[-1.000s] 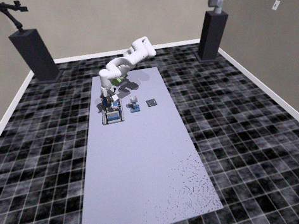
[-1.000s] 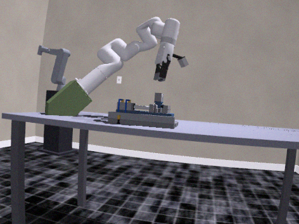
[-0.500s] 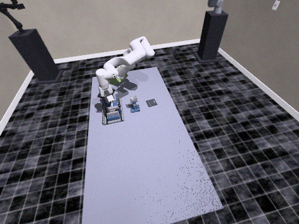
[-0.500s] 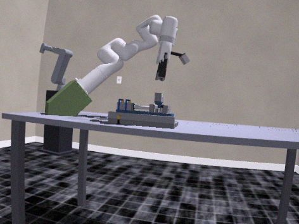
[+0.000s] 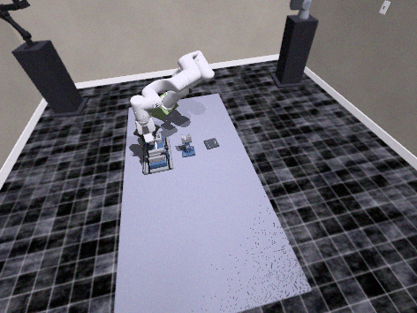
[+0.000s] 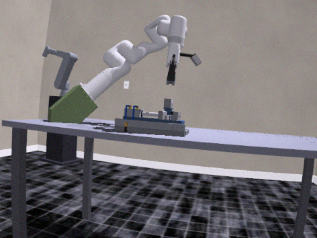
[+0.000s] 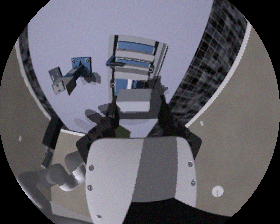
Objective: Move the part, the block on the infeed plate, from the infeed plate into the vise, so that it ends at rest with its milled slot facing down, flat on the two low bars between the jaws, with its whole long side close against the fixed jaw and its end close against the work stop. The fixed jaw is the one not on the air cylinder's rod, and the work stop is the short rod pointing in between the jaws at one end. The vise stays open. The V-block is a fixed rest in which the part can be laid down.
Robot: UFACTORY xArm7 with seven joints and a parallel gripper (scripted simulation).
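The blue vise bed lies 6 cm behind my hand and 20 cm below it. Round my hand: part (2 cm below); then air cylinder (16 cm behind, 1 cm to the right, 16 cm below).
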